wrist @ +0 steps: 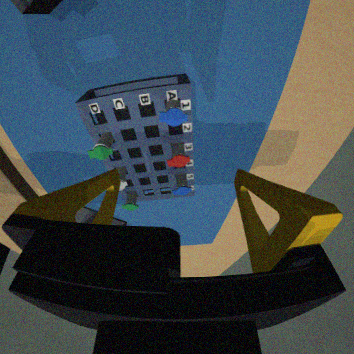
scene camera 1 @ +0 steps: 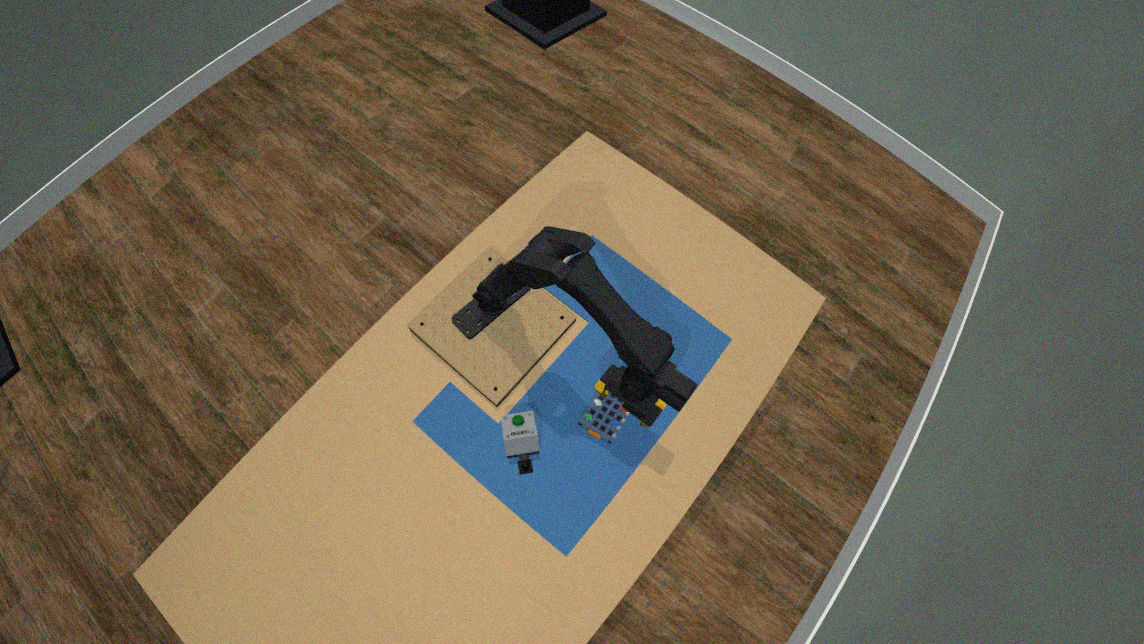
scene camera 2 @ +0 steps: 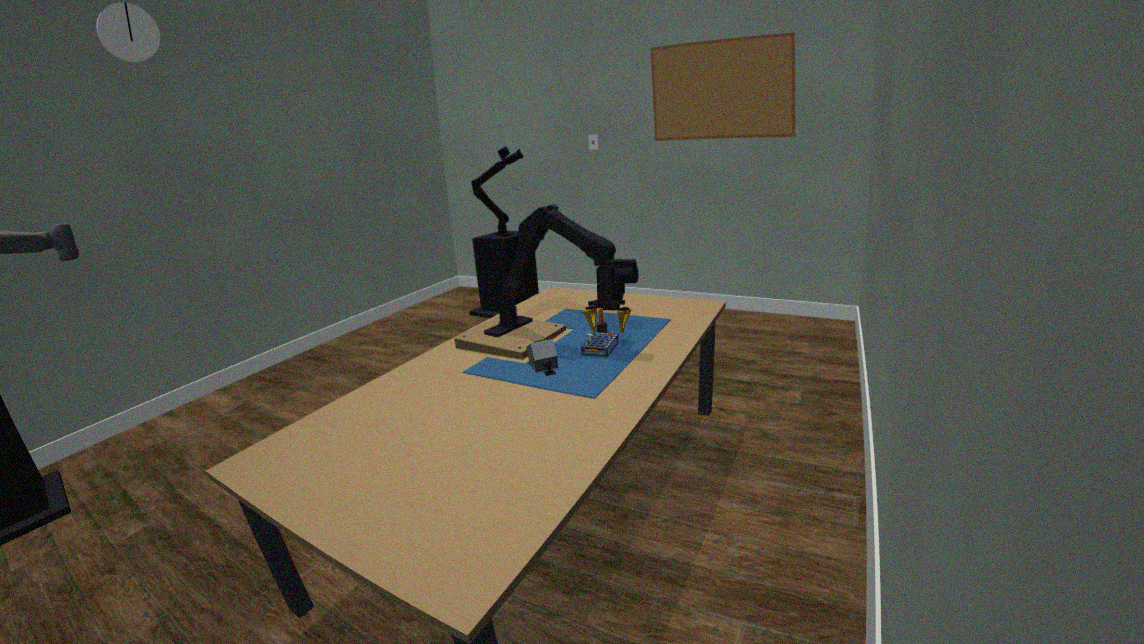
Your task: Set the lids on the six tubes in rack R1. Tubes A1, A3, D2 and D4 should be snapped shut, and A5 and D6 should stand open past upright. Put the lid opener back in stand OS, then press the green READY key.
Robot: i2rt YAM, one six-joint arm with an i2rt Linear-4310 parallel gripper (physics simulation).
Note:
My gripper is open, with nothing in its grasp. Also in view: a blue mat.
My gripper also shows in the wrist view and in scene camera 2.

